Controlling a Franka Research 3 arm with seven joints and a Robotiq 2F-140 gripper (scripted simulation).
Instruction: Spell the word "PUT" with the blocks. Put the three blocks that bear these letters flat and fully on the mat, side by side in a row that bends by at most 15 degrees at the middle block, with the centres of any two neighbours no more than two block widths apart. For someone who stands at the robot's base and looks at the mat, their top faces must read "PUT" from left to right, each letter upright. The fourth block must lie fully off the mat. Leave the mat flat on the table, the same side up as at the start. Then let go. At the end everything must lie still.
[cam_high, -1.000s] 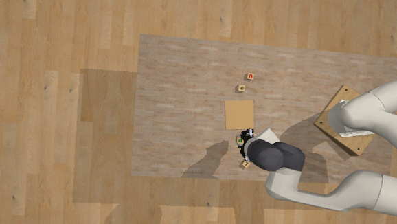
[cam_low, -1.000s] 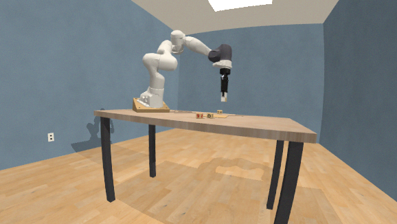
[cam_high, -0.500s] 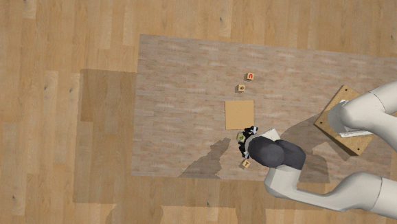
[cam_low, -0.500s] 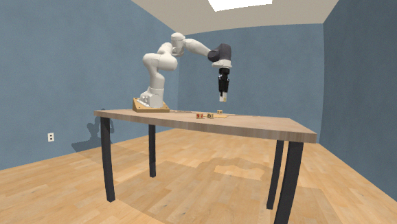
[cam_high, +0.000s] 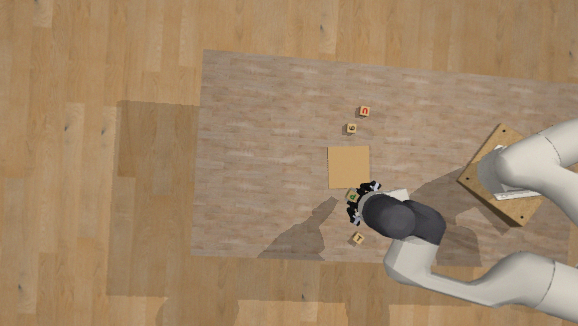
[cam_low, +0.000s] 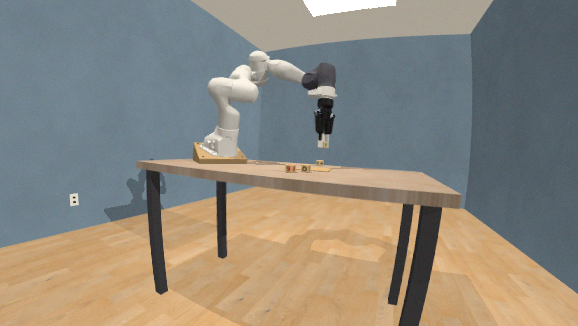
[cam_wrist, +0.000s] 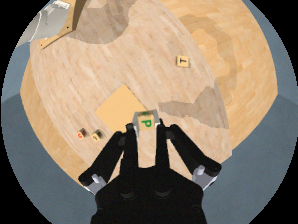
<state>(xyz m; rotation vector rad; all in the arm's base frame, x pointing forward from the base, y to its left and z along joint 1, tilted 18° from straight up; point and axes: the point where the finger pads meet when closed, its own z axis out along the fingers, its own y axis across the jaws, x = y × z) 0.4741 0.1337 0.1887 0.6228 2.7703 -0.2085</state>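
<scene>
My gripper is now 130 mm above the tan mat, 90 mm to the left of it and 10 mm past it. The rest, counted from my hand: T block: 150 mm to the left, 120 mm below, 50 mm behind; then green P block: 20 mm below; then block marked 6: 210 mm to the right, 120 mm below, 10 mm behind.
</scene>
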